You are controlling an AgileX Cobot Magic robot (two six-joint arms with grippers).
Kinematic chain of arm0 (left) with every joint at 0, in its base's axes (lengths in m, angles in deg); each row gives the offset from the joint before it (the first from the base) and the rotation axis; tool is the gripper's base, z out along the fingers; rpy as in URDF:
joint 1: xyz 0 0 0.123 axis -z
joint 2: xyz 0 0 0 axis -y
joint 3: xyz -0.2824 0 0.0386 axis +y
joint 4: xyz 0.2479 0 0.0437 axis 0.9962 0 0.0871
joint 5: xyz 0 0 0 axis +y
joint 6: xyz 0.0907 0 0.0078 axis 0.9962 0 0.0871
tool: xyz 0 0 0 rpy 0 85 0
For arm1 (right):
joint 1: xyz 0 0 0.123 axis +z
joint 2: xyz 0 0 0 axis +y
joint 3: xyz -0.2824 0 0.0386 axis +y
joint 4: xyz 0.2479 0 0.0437 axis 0.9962 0 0.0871
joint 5: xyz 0 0 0 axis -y
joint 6: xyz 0.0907 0 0.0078 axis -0.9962 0 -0.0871
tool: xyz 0 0 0 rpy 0 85 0
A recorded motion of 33 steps. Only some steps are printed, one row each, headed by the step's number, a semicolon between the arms.
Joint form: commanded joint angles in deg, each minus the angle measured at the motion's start. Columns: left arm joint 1, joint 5, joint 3, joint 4, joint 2, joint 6; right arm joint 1, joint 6, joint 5, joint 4, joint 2, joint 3.
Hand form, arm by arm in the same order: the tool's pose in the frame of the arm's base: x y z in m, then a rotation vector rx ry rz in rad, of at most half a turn. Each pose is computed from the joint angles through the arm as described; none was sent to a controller.
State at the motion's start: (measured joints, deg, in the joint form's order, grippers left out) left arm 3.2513 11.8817 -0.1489 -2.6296 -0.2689 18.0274; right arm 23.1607 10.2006 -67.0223 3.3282 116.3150 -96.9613
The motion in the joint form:
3: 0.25 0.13 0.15 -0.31 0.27 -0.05; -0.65 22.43 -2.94 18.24 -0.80 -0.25
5: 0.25 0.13 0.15 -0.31 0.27 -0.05; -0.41 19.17 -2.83 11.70 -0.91 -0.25
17: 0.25 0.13 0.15 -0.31 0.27 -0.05; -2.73 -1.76 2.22 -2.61 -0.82 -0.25
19: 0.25 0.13 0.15 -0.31 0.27 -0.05; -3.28 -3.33 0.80 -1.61 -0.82 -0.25
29: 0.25 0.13 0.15 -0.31 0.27 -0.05; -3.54 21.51 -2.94 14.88 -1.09 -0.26
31: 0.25 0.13 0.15 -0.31 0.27 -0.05; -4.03 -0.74 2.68 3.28 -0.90 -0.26
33: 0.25 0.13 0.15 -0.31 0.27 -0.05; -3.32 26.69 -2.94 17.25 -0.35 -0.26
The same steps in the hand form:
3: 0.0557 -0.0044 0.1941 0.2819 1.6713 0.1425; 0.3736 0.1889 0.2403 -1.2201 2.6850 0.5209
5: 0.0557 -0.0044 0.1941 0.2819 1.6713 0.1425; 0.3757 0.1816 0.2381 -1.2087 2.7289 0.3665
17: 0.0557 -0.0044 0.1941 0.2819 1.6713 0.1425; 0.3971 0.1490 0.2359 -0.7259 2.8445 0.0494
19: 0.0557 -0.0044 0.1941 0.2819 1.6713 0.1425; 0.3959 0.1458 0.2355 -0.6714 2.8849 0.0728
29: 0.0557 -0.0044 0.1941 0.2819 1.6713 0.1425; 0.3834 0.1650 0.2408 -1.1580 2.7213 0.4331
31: 0.0557 -0.0044 0.1941 0.2819 1.6713 0.1425; 0.3983 0.1482 0.2372 -0.6682 2.8512 0.1867
33: 0.0557 -0.0044 0.1941 0.2819 1.6713 0.1425; 0.3832 0.1703 0.2365 -1.2604 2.6614 0.4820

